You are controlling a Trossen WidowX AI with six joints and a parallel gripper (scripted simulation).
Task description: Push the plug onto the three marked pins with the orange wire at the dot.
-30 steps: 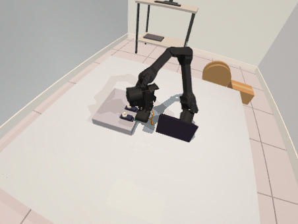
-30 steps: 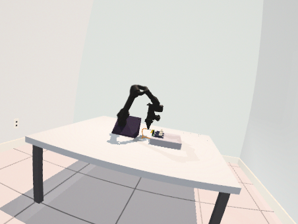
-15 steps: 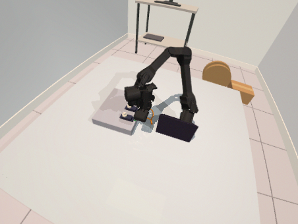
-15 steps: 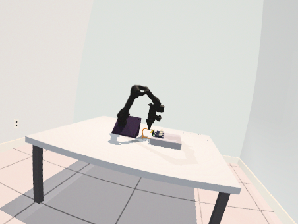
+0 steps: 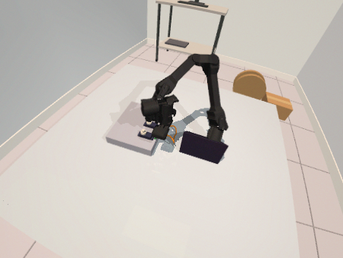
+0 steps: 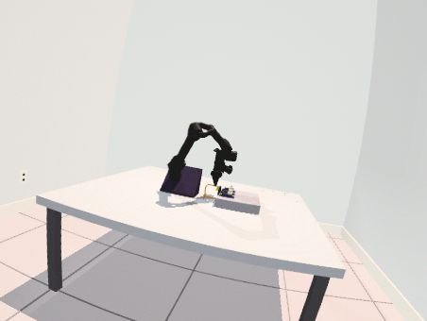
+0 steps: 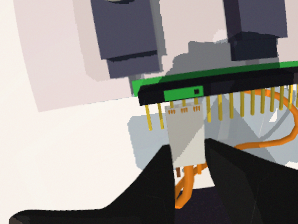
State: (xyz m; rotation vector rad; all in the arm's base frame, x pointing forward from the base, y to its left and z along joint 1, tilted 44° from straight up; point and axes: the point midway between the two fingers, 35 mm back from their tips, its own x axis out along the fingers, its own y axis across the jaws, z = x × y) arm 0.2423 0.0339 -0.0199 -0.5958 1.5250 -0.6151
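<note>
The green band lies 3 cm ahead of my gripper tip. Round my gripper tip: grey printed holder: 19 cm ahead, 5 cm to the right, 5 cm below.
</note>
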